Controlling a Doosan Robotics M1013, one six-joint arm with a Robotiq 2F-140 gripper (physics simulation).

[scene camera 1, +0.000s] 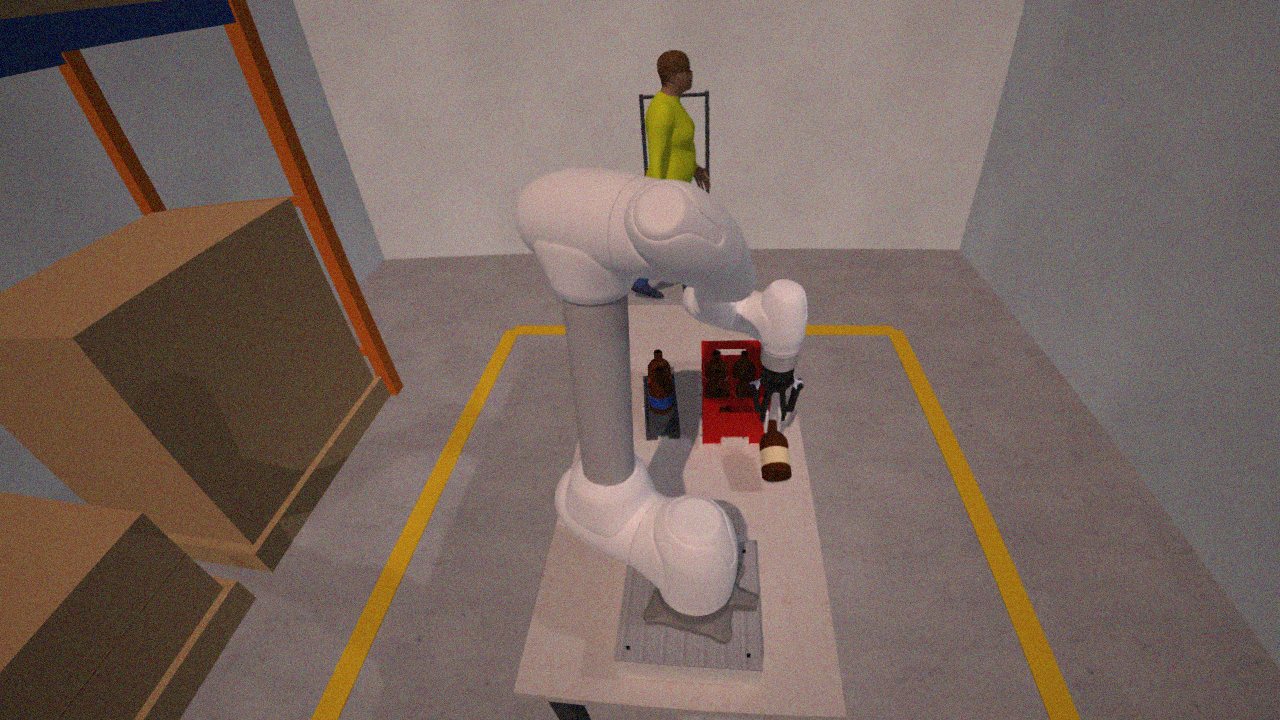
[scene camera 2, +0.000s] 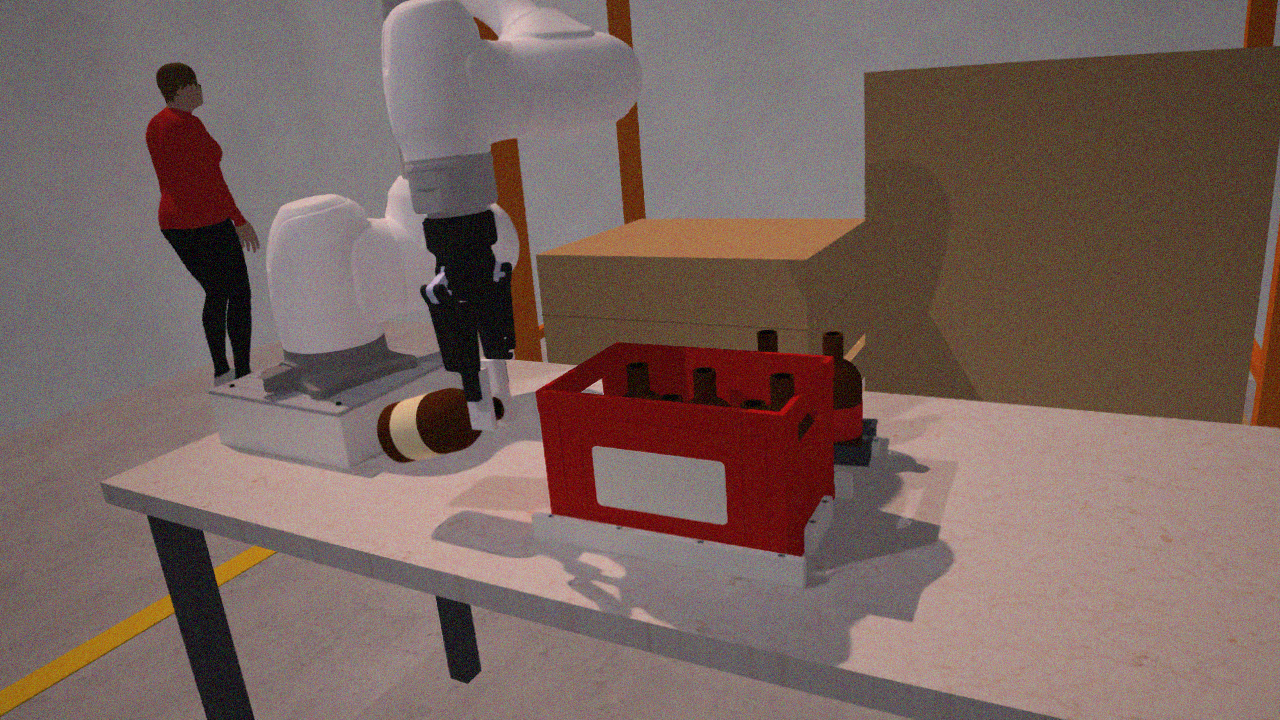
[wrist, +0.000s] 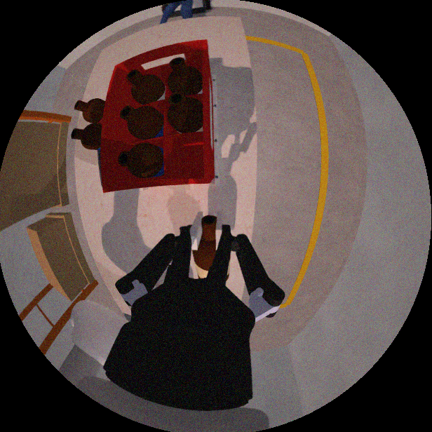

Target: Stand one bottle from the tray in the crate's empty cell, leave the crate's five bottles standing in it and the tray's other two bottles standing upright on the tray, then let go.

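Places are measured from the arm's base along level axes (x left, y up, z ahead), in millimetres.
Where they show: gripper, fingertip midpoint: (scene camera 1: 771, 428) (scene camera 2: 493, 423); arm's base, origin of the base link: (scene camera 1: 695, 594) (scene camera 2: 340, 372).
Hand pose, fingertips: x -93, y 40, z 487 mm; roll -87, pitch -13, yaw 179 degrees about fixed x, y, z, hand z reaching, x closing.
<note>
Each offset is from my fingertips to the top centre of the thing. "*": to the spot under its first point. Level surfaces: height alone.
My gripper (scene camera 1: 775, 417) (scene camera 2: 488, 413) (wrist: 210, 219) is shut on the neck of a brown bottle with a cream label @[dx -16, dy +36, dz -65 mm] (scene camera 1: 775, 456) (scene camera 2: 429, 426) (wrist: 205, 254). The bottle is tipped well over, neck towards the crate and base towards the robot's base, held above the table beside the crate. The red crate @[dx +133, dy +46, dz +176 mm] (scene camera 1: 729, 429) (scene camera 2: 570, 456) (wrist: 120, 183) holds several brown bottles (wrist: 145, 160). Its near right cell (wrist: 187, 161) is empty in the wrist view. Two bottles @[dx +381, dy +31, dz +222 mm] (scene camera 2: 845, 394) (wrist: 92, 110) stand on the dark tray (scene camera 1: 662, 431) (scene camera 2: 850, 454) beyond the crate; the crate partly hides them.
The table @[dy -129 mm] (scene camera 1: 716, 501) (scene camera 2: 1029, 537) bears the crate in pale edge brackets @[* dx +38, dy -107, dz +226 mm] (scene camera 2: 680, 548) and the robot's base plate (scene camera 1: 689, 649) (scene camera 2: 281, 429). Large boxes (scene camera 1: 214, 358) (scene camera 2: 1056, 232) stand beside the table. A person (scene camera 1: 671, 134) stands beyond it, another person (scene camera 2: 187, 179) behind the robot's base.
</note>
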